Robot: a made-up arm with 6 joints.
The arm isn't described. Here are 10 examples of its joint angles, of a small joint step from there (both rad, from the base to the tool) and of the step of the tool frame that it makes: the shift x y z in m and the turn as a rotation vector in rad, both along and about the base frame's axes.
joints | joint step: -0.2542 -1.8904 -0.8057 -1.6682 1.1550 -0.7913 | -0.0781 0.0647 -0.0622 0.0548 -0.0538 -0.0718
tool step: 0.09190 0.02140 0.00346 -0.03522 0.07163 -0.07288
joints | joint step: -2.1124 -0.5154 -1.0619 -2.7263 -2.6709 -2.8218 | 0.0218 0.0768 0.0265 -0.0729 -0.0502 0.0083
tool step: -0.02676 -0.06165 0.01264 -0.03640 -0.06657 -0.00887
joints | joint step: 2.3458 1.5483 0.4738 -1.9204 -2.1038 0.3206 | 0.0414 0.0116 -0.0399 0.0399 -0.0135 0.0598
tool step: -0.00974 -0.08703 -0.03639 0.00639 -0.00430 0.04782
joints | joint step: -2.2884 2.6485 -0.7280 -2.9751 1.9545 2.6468 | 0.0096 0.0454 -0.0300 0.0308 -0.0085 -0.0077
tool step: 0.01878 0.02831 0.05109 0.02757 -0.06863 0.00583
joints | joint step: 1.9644 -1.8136 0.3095 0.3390 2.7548 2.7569 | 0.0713 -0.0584 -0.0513 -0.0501 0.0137 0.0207
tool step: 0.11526 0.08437 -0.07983 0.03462 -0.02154 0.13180
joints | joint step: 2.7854 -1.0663 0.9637 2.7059 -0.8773 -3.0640 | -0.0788 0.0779 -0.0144 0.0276 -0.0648 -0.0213
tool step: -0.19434 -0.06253 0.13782 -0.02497 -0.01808 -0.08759
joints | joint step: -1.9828 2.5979 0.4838 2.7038 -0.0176 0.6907 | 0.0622 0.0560 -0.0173 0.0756 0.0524 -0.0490
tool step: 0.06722 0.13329 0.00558 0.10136 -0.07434 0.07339
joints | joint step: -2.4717 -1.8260 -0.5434 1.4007 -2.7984 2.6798 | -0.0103 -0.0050 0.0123 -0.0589 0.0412 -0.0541
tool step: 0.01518 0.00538 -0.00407 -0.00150 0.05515 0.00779
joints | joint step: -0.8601 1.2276 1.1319 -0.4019 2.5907 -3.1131 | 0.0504 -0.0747 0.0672 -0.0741 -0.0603 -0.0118
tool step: 0.07554 0.09880 0.23869 -0.02309 -0.10861 0.08025
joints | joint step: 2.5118 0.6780 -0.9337 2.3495 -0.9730 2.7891 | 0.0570 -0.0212 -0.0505 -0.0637 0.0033 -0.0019
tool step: 0.01870 -0.06788 0.01720 -0.01709 -0.02511 -0.00787
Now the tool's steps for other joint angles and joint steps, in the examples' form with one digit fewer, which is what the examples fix.
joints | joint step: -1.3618 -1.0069 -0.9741 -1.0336 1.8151 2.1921 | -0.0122 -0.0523 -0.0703 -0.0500 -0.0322 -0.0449
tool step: -0.0011 0.0401 -0.0849 0.0035 -0.0387 0.0382
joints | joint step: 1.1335 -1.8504 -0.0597 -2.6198 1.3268 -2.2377 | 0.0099 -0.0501 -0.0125 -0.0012 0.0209 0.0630
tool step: 0.0056 -0.0238 -0.0741 -0.0261 -0.0302 -0.0132
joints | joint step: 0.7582 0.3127 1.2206 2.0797 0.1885 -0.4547 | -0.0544 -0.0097 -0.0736 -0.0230 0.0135 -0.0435
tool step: 0.0725 -0.0128 -0.0331 -0.0251 0.0819 0.0011
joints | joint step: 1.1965 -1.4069 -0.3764 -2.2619 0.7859 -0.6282 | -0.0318 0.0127 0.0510 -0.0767 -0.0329 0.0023
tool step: -0.0418 -0.0187 0.0437 0.0603 -0.0084 0.0460
